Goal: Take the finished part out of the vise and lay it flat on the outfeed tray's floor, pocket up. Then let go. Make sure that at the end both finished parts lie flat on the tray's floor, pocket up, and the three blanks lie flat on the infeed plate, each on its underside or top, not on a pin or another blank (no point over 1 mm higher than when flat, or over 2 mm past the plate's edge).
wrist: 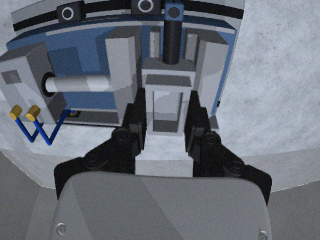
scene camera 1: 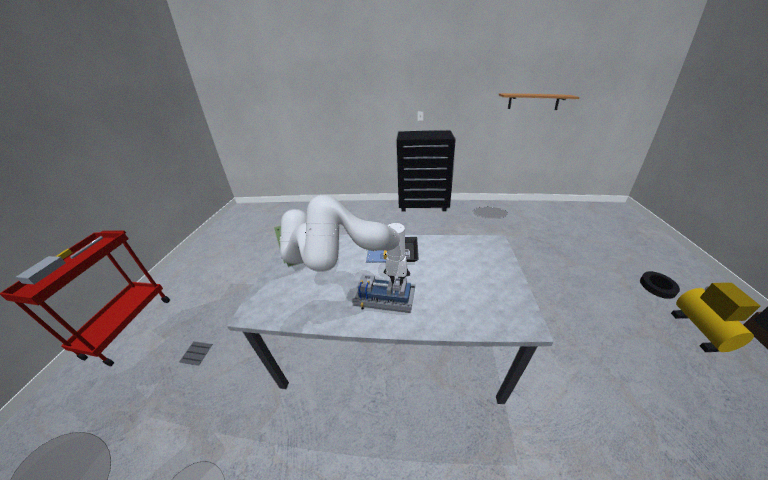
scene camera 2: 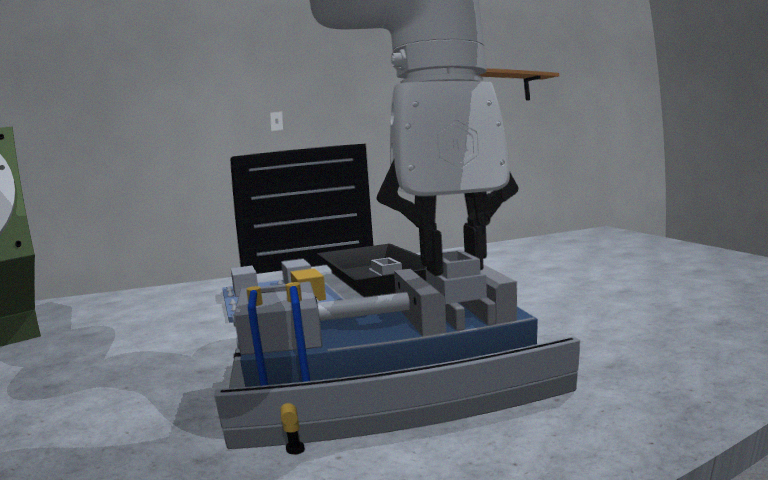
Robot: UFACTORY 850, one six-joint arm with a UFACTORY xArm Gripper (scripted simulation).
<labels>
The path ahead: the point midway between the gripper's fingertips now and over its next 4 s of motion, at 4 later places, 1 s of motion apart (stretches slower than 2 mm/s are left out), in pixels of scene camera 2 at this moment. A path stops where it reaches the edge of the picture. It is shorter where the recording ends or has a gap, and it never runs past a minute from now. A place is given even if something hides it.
My gripper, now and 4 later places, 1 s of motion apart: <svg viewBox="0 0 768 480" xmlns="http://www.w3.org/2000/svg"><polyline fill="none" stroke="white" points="454,270 452,240 454,218 410,193 359,192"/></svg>
</labels>
